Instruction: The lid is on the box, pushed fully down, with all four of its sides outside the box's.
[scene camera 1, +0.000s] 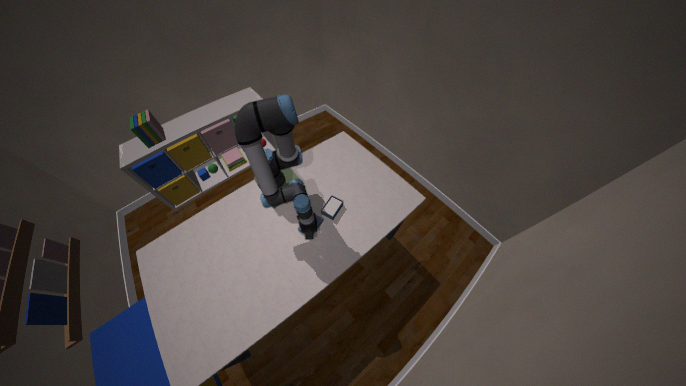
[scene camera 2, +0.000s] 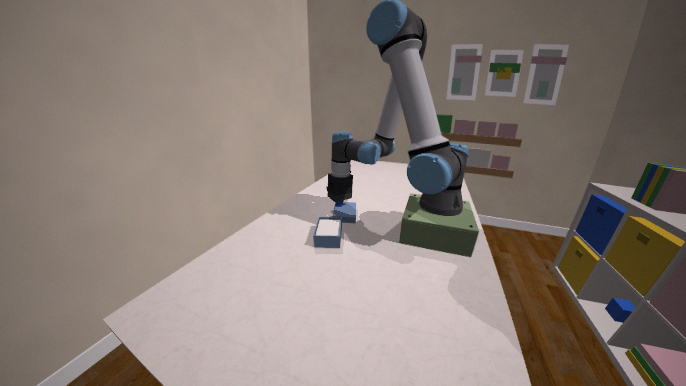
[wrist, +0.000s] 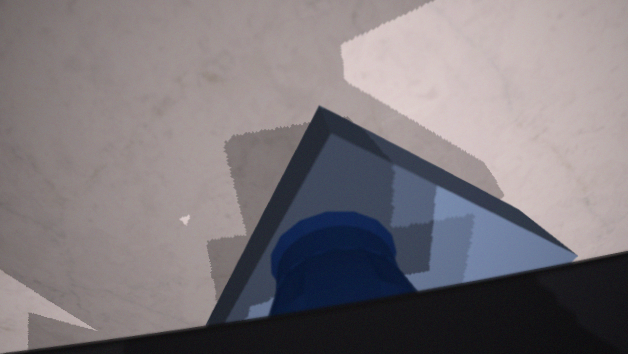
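Pixels of known places: end effector, tool point: (scene camera 2: 339, 207) (wrist: 328, 234); arm's base, origin of the base link: (scene camera 2: 440, 206).
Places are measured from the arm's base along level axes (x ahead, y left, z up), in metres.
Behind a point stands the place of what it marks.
Note:
The blue lid (scene camera 1: 319, 221) {x 0.378, y 0.116, z -0.063 m} (scene camera 2: 348, 210) {x 0.341, y 0.070, z -0.064 m} (wrist: 345, 175) {x 0.418, y 0.028, z -0.060 m} lies flat on the white table, closed face up. The blue box (scene camera 1: 329, 216) {x 0.379, y 0.184, z -0.070 m} (scene camera 2: 327, 242) {x 0.305, y 0.287, z -0.074 m} stands open side up beside the lid, a small gap apart, nearer scene camera 2; it does not show in the wrist view. My gripper's dark blue suction cup (scene camera 2: 339, 203) (wrist: 334, 232) touches the lid's top, near its far left part in scene camera 2, and looks squashed against it. The arm hides part of the lid in scene camera 1, and the black gripper body hides its near part in the wrist view.
The white table (scene camera 1: 225, 290) {x 0.442, y -0.514, z -0.096 m} (scene camera 2: 300, 320) {x 0.215, y 0.542, z -0.096 m} carries the green base block (scene camera 2: 435, 237) {x -0.007, y 0.142, z -0.047 m} of the arm, to the right of lid and box in scene camera 2. A cube shelf (scene camera 1: 200, 111) stands behind the table. A blue panel (scene camera 1: 125, 350) is at the table's far left end in scene camera 1.

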